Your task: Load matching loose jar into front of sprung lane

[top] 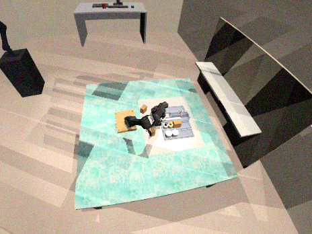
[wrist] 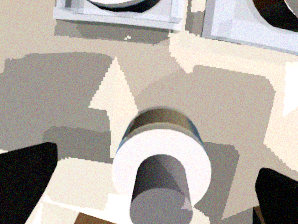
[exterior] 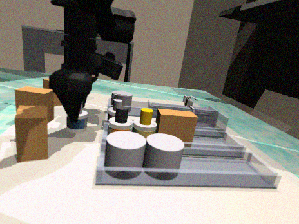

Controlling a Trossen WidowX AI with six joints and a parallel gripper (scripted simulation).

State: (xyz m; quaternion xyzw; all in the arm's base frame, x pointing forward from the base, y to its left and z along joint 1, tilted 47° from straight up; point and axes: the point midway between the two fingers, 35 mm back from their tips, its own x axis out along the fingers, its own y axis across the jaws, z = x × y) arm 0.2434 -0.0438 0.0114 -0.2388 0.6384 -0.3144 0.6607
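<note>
Now: the orange box 190 mm ahead of my gripper tip and 80 mm to the right of it.
</note>
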